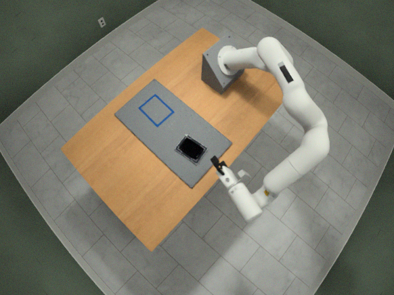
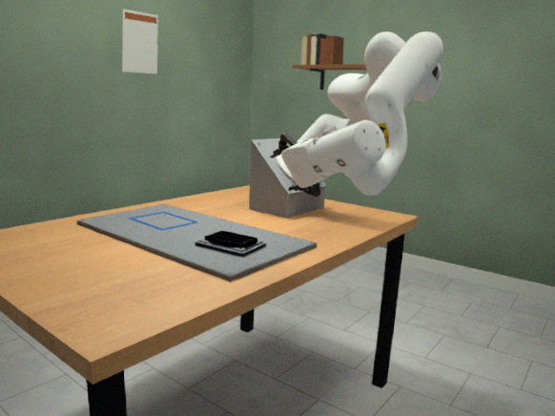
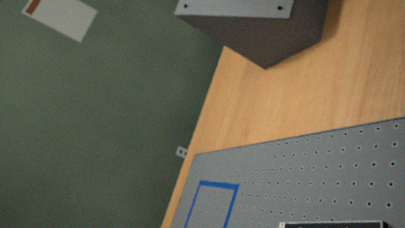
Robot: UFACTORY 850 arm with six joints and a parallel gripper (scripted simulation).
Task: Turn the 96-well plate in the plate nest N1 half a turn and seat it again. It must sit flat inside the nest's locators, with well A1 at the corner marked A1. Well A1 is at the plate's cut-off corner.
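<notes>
Now: hand 180 mm to the left of the 96-well plate and 220 mm above it. The rest, counted from my hand: plate nest N1: 180 mm to the right, 230 mm below.
</notes>
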